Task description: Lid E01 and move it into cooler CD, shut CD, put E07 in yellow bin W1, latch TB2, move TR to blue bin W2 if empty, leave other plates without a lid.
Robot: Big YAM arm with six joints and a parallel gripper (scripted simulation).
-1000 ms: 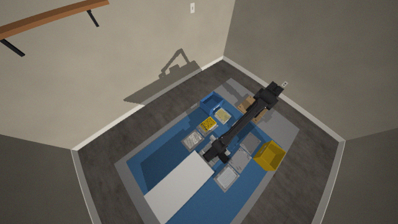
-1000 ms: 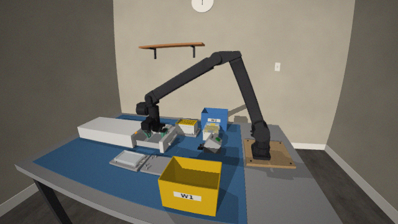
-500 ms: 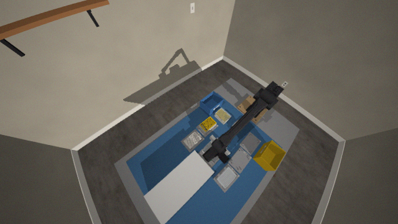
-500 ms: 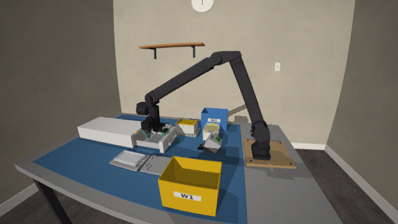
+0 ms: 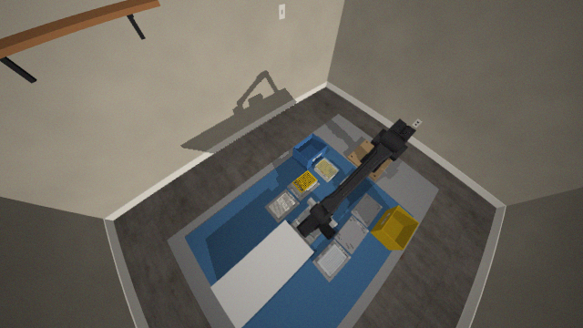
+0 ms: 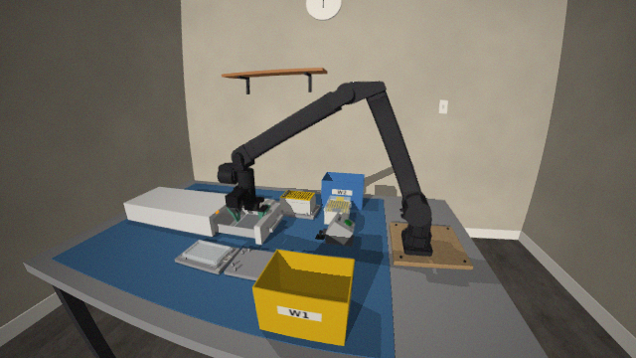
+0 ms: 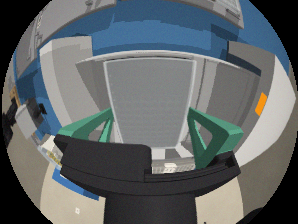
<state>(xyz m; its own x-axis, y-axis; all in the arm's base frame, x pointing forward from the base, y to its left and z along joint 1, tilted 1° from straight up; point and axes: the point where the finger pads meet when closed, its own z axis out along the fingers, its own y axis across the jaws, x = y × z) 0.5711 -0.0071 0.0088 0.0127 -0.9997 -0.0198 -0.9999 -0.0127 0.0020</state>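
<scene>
The grey plate lid is right at my hand. Also, from my hand: cooler drawer 30 mm ahead; then black plate right at my hand; then white plate 50 mm ahead, 180 mm to the right, 10 mm below.
</scene>
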